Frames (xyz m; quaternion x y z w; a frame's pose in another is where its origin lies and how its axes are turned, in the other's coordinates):
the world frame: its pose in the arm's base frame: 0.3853 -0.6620 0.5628 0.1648 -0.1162 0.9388 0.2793
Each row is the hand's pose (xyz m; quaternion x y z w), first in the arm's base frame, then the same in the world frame.
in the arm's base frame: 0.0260 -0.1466 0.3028 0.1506 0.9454 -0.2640 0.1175
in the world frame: 0.4369 -0.1861 -0.4866 -0.8796 -0.0928 0.3573 0.3001
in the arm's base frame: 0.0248 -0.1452 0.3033 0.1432 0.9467 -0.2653 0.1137
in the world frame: 0.4388 -0.1866 -0.4869 -0.8792 -0.0995 0.3535 0.3037
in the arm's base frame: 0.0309 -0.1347 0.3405 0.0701 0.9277 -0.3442 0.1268
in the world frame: 0.4530 -0.2033 -0.4545 -0.8296 -0.1513 0.3762 0.3839
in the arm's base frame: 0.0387 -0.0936 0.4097 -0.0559 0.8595 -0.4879 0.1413
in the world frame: 0.4927 -0.2500 -0.4017 -0.7113 -0.2286 0.4041 0.5277
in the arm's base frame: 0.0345 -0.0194 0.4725 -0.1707 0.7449 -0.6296 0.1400
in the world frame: 0.5556 -0.3162 -0.3681 -0.5554 -0.2808 0.4102 0.6666
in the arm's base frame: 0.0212 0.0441 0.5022 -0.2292 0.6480 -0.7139 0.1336
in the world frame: 0.6081 -0.3643 -0.3638 -0.4394 -0.2940 0.4050 0.7460
